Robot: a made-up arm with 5 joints.
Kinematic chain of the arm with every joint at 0, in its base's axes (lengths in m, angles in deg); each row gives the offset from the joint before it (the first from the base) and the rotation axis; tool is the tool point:
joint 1: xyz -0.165 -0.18 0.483 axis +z
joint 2: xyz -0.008 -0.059 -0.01 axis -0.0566 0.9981 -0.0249
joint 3: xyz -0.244 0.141 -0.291 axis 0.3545 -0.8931 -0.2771
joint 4: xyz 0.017 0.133 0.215 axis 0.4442 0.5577 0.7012
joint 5: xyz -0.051 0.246 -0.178 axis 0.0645 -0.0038 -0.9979
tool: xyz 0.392 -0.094 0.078
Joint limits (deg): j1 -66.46..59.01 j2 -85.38..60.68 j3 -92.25..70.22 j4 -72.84..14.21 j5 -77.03..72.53
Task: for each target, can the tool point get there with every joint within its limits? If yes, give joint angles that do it. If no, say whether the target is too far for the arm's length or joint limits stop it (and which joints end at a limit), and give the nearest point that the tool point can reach.
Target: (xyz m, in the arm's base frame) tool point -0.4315 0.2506 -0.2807
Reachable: yes | joints 31.29 4.01 -59.59 -58.60 -64.33
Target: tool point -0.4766 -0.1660 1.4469
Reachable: no: joint limits stop it (at a limit: joint 2, joint 3, joint 4) | nearest point -0.3676 -0.1709 0.9232 | short by 0.535 m
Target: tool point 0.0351 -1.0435 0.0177
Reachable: no: joint limits stop it (at a limit: joint 1, joint 3, joint 4) | nearest point -0.2226 -0.5967 0.2024 | short by 0.548 m
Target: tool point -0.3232 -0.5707 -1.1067
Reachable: no: too far | nearest point -0.6285 -0.2183 -0.4606 | short by 0.797 m
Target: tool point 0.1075 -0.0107 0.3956
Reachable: yes | joints -6.49 -51.06 -32.40 -30.49 21.24
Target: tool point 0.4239 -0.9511 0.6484
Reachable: no: joint limits stop it (at a limit: joint 1, joint 2, joint 4) | nearest point 0.4976 -0.6797 0.4951 | short by 0.320 m
